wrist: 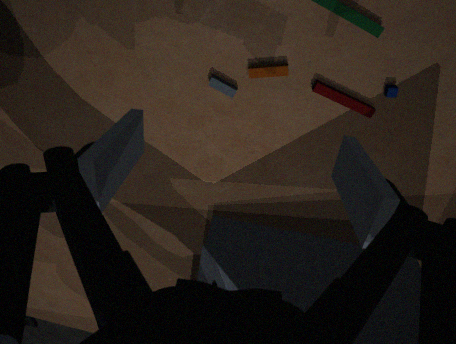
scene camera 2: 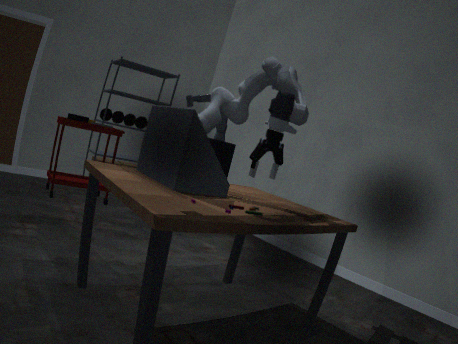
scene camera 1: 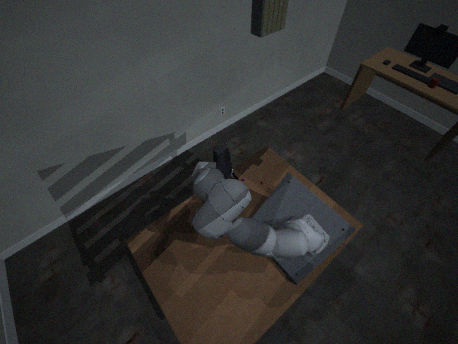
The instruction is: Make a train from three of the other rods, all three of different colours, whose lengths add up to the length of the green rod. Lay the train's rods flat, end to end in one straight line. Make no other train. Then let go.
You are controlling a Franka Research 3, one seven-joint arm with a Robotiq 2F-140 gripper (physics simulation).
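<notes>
My gripper (scene camera 2: 263, 175) (wrist: 240, 143) is open and empty, fingers pointing down, well above the table. The green rod (scene camera 2: 254, 213) (wrist: 350, 17) is the longest seen and is cut off by the wrist view's top edge. The red rod (scene camera 2: 237, 207) (wrist: 343, 99) lies slanted, with the small blue rod (wrist: 391, 90) just right of it. The orange rod (scene camera 2: 254, 208) (wrist: 268, 71) lies left of the red one, and the short light blue rod (wrist: 223, 86) lies left of the orange. Two small magenta rods (scene camera 1: 243, 180) (scene camera 1: 261, 183) (scene camera 2: 228, 211) (scene camera 2: 193, 201) lie apart. The rods in the wrist view lie separate.
The arm stands on a grey sloped base (scene camera 1: 320, 207) (scene camera 2: 167, 150) (wrist: 280, 250) on the wooden table (scene camera 1: 210, 300) (scene camera 2: 127, 187). The base shows below the rods in the wrist view. A red cart (scene camera 2: 102, 128) and a shelf rack (scene camera 2: 145, 68) stand behind the table.
</notes>
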